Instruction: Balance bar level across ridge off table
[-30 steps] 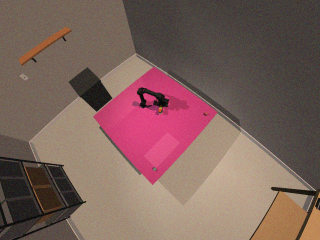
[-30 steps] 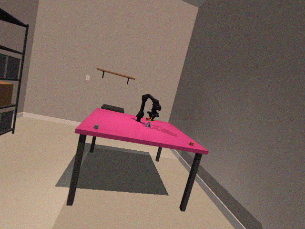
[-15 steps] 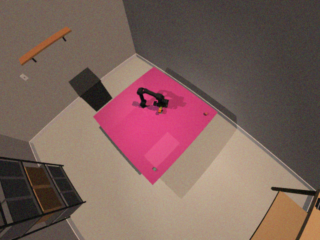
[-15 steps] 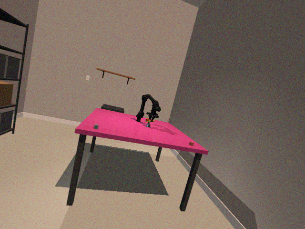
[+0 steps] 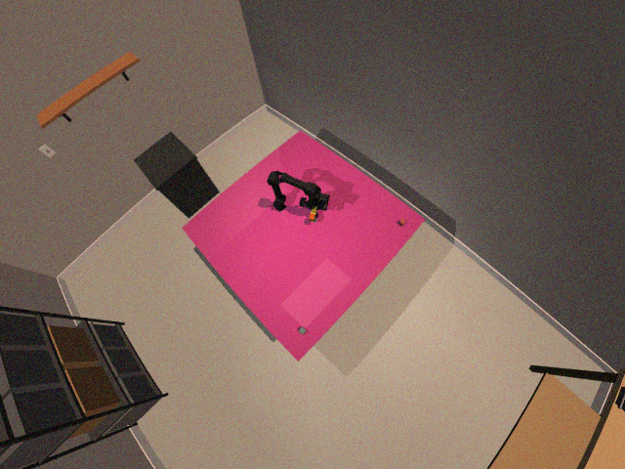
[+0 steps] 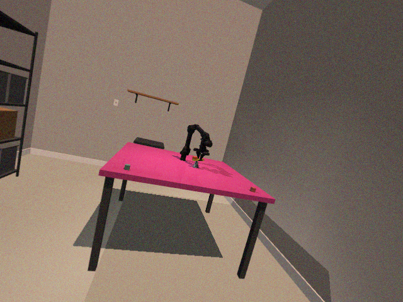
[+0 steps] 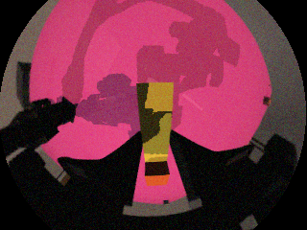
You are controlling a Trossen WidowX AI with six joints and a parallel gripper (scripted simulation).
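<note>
My gripper tip is 30 mm to the left of the bar, 20 mm short of it and 10 mm below it. Round my gripper tip: small orange block (500 mm ahead, 380 mm to the left, 60 mm below); small green block (620 mm to the right, 500 mm ahead, 60 mm below).
</note>
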